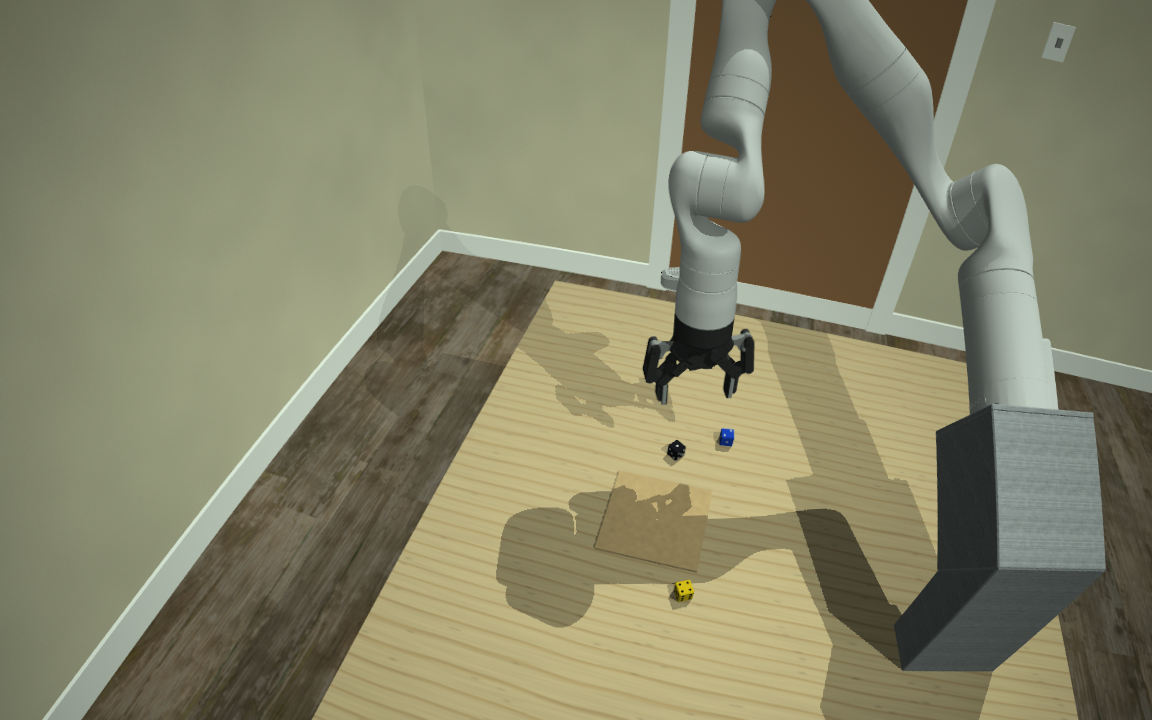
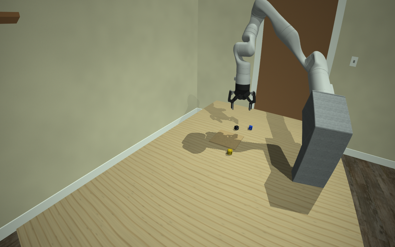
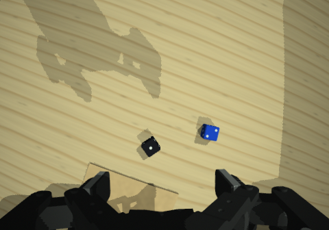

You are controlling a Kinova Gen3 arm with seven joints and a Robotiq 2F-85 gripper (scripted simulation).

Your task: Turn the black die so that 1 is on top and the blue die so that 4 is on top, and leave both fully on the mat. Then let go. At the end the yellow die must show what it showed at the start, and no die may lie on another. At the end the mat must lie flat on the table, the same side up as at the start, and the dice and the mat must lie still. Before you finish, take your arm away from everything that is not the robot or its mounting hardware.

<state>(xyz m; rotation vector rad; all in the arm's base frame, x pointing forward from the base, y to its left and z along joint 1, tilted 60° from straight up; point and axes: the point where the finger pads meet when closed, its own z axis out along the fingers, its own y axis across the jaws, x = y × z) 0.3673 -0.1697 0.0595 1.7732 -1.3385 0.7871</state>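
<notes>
Now: the black die 12 cm below my hand and 1 cm ahead of it. The rest, counted from my hand: yellow die (24 cm to the left, 12 cm below, 1 cm behind); tan mat (13 cm below, 12 cm to the left, 3 cm ahead); blue die (12 cm below, 6 cm behind, 4 cm to the right).
</notes>
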